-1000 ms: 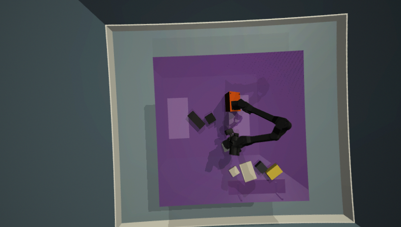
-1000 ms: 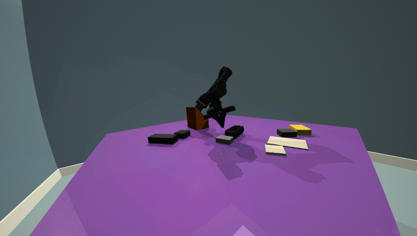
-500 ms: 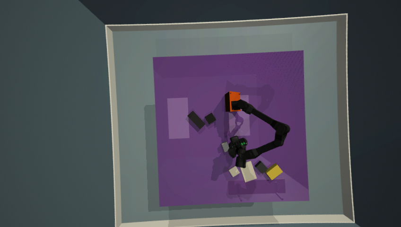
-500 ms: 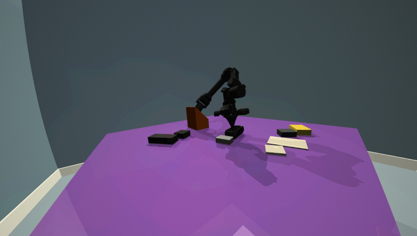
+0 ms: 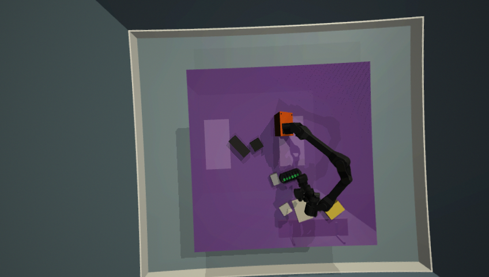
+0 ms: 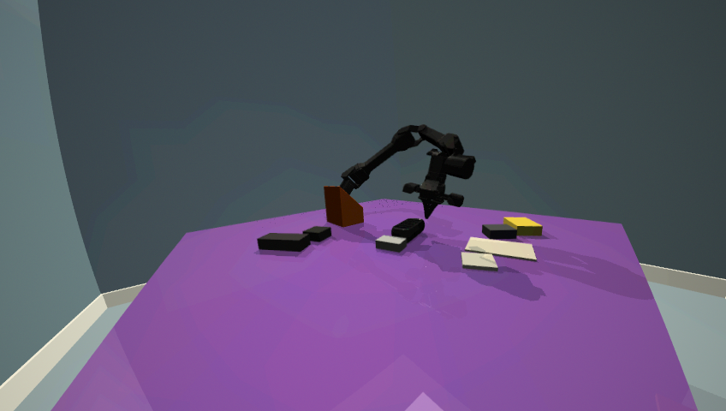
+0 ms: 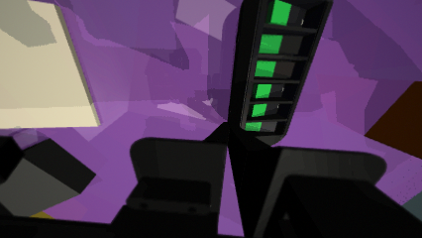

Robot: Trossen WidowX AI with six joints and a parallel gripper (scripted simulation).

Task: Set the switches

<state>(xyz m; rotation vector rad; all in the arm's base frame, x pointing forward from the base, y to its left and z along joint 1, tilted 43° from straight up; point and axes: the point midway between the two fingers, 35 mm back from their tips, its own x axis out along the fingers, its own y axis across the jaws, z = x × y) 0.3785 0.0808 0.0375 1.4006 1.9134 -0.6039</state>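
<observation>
Right now my gripper tip is 16 cm to the left of the light grey block, 5 cm above it and 2 cm past it. The rest, counted from my gripper tip: dark block (19 cm ahead, 13 cm to the left, 4 cm below); yellow block (23 cm to the left, 23 cm ahead, 4 cm below).
</observation>
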